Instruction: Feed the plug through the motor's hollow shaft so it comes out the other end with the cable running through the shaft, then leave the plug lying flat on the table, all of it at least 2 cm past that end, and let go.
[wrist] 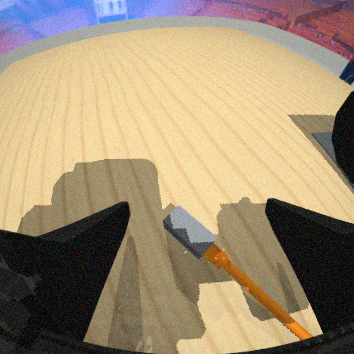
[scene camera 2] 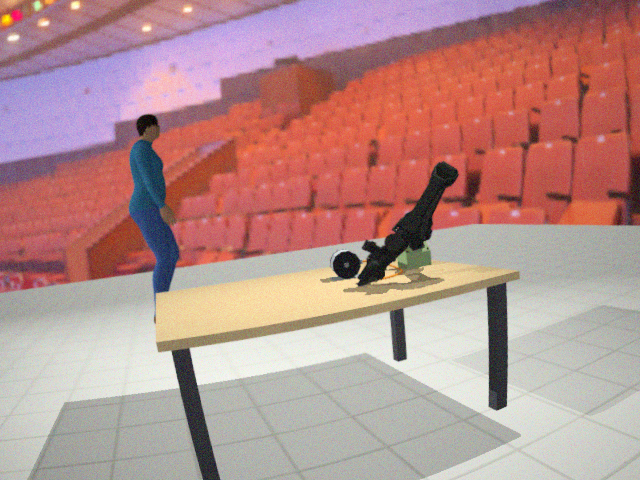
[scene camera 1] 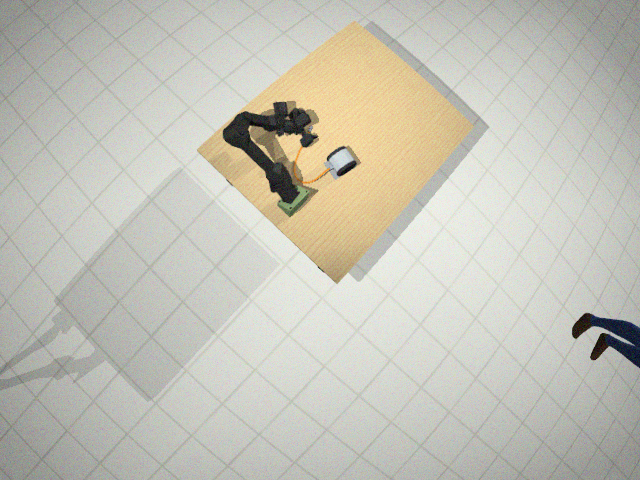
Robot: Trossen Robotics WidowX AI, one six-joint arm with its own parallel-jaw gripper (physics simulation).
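Places are measured from the arm's base along level axes (x ahead, y left, z up), in centimetres.
Pixels of known places: gripper, between the fingertips: (wrist: 197, 207) (scene camera 2: 357, 282) (scene camera 1: 313, 129); arm's base, origin of its link: (scene camera 2: 414, 242) (scene camera 1: 290, 197).
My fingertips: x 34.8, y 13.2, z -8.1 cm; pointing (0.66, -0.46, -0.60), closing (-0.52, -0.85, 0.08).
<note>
Ahead of a thing's pixels: the offset from my fingertips to its top centre. "spot": to the spot under its first point. Level surfaces: height alone.
The grey plug @[dx -0.9, dy +1.2, dz +0.2 cm] (wrist: 192, 231) lies on the table between the fingers in the wrist view, touching neither, turned diagonally with its free end up-left. The orange cable (scene camera 1: 295, 166) (scene camera 2: 393, 273) (wrist: 262, 294) leaves its lower-right end, passes under the right finger and curves round to the motor's base. My gripper (wrist: 197, 207) (scene camera 2: 363, 282) is open and empty, low over the table, its fingers on either side of the plug. The motor @[dx -6.9, dy -20.3, dz +9.0 cm] (scene camera 1: 341, 161) (scene camera 2: 345, 264) (wrist: 345, 137), a silver cylinder with black end rings, stands beside the gripper. Its shaft opening does not show in the wrist view.
The wooden table @[dz -1.2 cm] (scene camera 1: 392, 93) (scene camera 2: 232, 304) (wrist: 150, 75) carries everything. The arm's green base (scene camera 1: 293, 203) (scene camera 2: 415, 256) stands near one table edge, with the cable's bend close by. The motor's grey base plate @[spot: dx -12.5, dy -18.2, dz +4.8 cm] (scene camera 1: 330, 167) sticks out beside it. A person (scene camera 2: 148, 196) stands beyond the table.
</note>
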